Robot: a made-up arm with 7 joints.
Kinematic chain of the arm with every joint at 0, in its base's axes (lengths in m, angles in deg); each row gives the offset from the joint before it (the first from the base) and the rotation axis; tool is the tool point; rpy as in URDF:
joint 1: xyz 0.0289 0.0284 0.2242 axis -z
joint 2: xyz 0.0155 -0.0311 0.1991 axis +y
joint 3: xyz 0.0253 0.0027 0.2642 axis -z
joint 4: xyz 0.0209 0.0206 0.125 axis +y
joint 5: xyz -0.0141 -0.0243 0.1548 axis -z
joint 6: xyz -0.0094 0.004 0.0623 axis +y
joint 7: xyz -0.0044 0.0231 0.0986 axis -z
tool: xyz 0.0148 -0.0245 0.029 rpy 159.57 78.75 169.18
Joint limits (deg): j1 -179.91..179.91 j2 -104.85..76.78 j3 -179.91..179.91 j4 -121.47..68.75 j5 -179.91..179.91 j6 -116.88..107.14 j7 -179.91..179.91
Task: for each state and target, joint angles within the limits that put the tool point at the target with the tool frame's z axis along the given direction. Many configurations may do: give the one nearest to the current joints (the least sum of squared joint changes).
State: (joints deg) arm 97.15 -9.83 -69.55 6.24 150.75 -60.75 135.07
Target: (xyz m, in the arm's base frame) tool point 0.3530 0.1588 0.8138 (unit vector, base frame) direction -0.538 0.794 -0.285
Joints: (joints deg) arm 118.00 -28.49 -93.71 43.88 135.35 -70.74 134.68
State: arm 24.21 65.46 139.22 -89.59 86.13 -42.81 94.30
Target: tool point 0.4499 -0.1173 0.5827 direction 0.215 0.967 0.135
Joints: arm 35.45 31.19 130.32 -79.92 49.23 -50.85 55.84
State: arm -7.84 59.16 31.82 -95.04 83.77 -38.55 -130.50
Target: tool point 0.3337 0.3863 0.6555 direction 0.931 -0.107 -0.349
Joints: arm -16.32 66.42 54.02 -88.32 90.68 -49.28 -127.26
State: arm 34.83 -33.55 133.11 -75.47 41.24 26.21 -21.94
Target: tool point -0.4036 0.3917 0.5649 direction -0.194 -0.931 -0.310
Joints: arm 25.79 -75.32 109.46 -56.87 46.56 71.67 -4.67
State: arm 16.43 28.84 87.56 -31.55 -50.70 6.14 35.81
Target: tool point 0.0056 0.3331 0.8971 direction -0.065 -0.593 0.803
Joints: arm 23.02 -14.18 78.51 -70.13 -48.08 11.34 41.43
